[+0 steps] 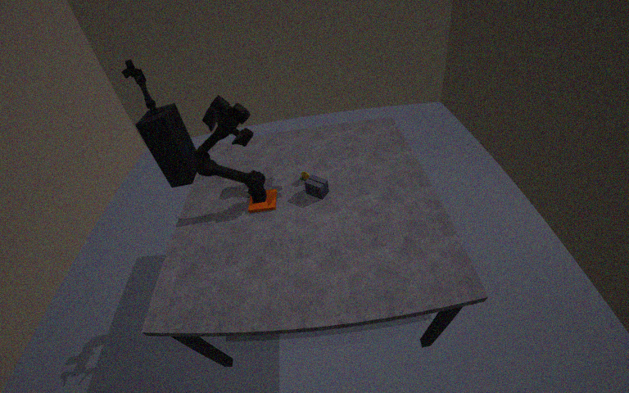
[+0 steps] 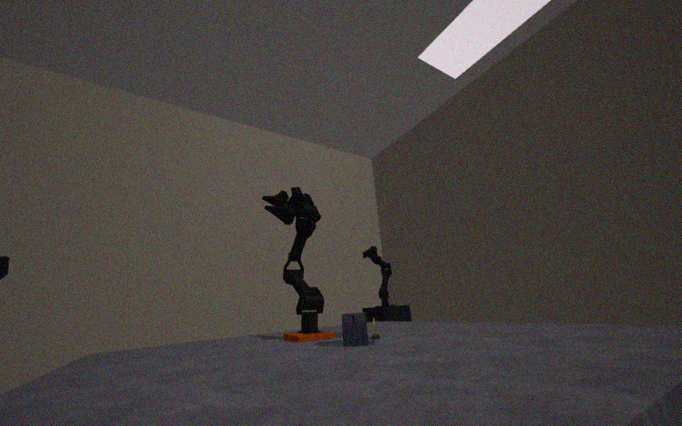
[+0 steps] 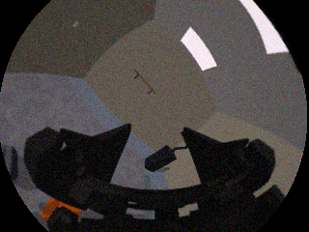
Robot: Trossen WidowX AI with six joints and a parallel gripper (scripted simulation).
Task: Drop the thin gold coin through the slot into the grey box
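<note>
Right now my gripper tip is 23 cm short of the gold coin, 28 cm to the right of it and 45 cm above it.
</note>
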